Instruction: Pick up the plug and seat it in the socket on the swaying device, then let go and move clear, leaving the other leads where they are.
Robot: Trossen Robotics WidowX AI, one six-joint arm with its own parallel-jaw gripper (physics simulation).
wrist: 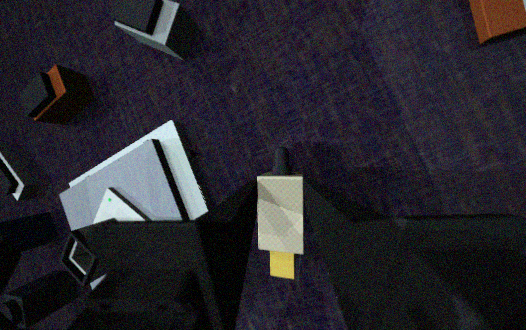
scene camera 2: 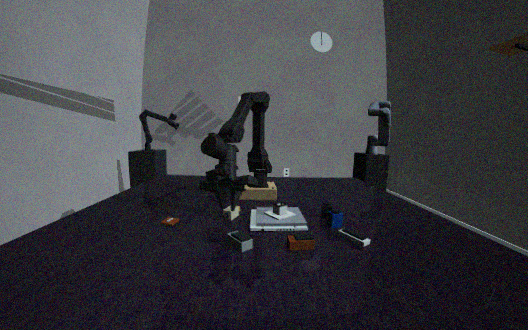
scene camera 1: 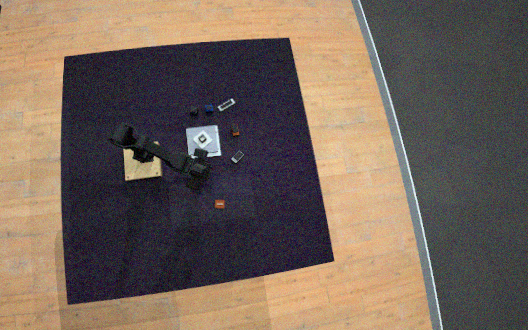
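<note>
The plug [scene camera 2: 231, 213] [wrist: 280, 215] is a beige block with a yellow tip and a short dark stub at its other end. My gripper [scene camera 2: 229, 200] [wrist: 279, 185] is shut on it, one finger on each side, and holds it beside the device. The device [scene camera 1: 212, 132] [scene camera 2: 298, 220] [wrist: 135, 172] is a pale grey slab on a white base, with a white plate turned askew on top. The socket [scene camera 1: 202, 139] [scene camera 2: 280, 209] [wrist: 66, 255] is a small upright box with a dark rim; a finger partly hides it in the wrist view. The plug and socket are apart. The arm hides the plug in scene camera 1.
A grey block [scene camera 1: 237, 157] [scene camera 2: 242, 242] [wrist: 167, 25], an orange and black block [scene camera 1: 235, 131] [scene camera 2: 301, 244] [wrist: 58, 85], a white bar [scene camera 1: 220, 107] [scene camera 2: 365, 243] and a blue block [scene camera 1: 209, 108] [scene camera 2: 336, 220] stand around the device. A flat orange piece [scene camera 1: 220, 204] [scene camera 2: 170, 221] [wrist: 500, 20] lies apart.
</note>
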